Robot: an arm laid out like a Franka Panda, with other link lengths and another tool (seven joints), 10 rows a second.
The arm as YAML. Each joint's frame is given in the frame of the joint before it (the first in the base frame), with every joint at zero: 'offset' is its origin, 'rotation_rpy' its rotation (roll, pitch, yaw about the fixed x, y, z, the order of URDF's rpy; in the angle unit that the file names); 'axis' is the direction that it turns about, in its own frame. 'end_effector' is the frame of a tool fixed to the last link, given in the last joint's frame.
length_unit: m
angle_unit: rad
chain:
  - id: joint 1
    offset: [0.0, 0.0, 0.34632]
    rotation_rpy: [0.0, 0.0, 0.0]
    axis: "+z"
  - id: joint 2
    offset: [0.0, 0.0, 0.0]
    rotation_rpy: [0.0, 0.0, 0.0]
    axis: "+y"
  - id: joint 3
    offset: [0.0, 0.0, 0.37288]
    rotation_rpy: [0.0, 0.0, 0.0]
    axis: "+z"
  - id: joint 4
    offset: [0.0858, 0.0, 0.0]
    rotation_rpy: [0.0, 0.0, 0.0]
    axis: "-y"
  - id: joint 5
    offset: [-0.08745, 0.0, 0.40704]
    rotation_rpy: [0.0, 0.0, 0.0]
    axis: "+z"
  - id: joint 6
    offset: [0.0, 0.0, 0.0]
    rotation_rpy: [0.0, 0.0, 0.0]
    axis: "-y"
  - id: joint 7
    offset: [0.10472, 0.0, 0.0]
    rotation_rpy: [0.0, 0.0, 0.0]
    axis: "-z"
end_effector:
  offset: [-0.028, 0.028, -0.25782]
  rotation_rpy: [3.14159, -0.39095, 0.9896]
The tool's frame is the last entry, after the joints.
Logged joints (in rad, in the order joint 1, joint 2, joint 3, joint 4, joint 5, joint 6, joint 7), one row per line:
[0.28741 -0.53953 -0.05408 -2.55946 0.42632 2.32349 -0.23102]
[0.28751 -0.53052 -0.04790 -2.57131 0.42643 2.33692 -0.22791]
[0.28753 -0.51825 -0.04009 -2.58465 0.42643 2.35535 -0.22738]
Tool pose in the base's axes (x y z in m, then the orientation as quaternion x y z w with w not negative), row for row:
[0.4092 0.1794 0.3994 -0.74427 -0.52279 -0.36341 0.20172]
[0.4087 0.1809 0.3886 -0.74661 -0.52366 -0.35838 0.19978]
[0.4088 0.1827 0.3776 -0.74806 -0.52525 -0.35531 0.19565]
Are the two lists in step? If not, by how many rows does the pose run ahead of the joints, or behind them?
The pose runs 1 row ahead of the joints: the pose in row i belongs to the joints in row i + 1.
